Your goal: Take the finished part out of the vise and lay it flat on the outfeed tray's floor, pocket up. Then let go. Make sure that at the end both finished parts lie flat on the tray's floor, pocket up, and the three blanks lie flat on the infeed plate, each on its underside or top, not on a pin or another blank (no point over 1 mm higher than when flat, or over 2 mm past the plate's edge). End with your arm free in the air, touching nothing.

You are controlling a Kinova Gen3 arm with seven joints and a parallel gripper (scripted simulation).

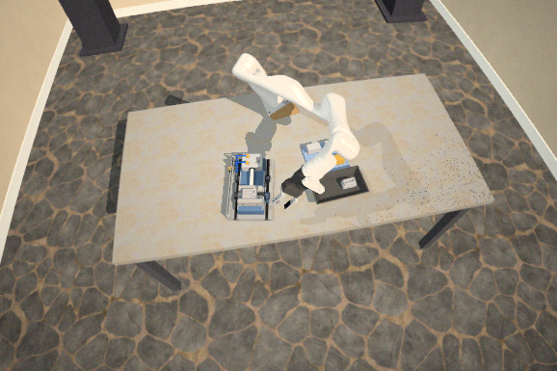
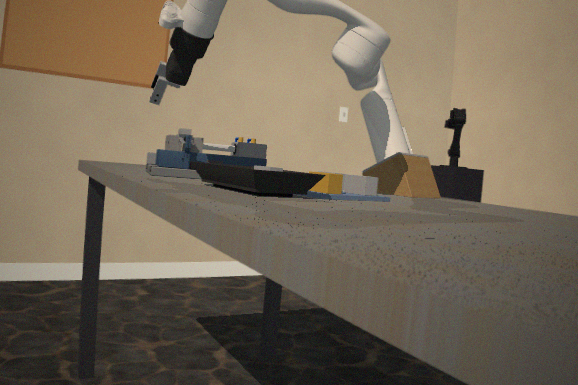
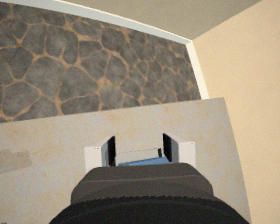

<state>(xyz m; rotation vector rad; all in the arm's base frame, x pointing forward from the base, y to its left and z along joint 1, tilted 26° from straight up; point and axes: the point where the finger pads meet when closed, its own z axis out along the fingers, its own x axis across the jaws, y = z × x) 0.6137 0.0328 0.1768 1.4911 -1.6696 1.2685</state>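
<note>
The vise is 170 mm behind my hand, 150 mm below it and 110 mm to the right of it. Also, from my hand: yellow block: 290 mm to the left, 260 mm behind, 160 mm below; then blue fixture plate: 290 mm behind, 240 mm to the left, 180 mm below.
</note>
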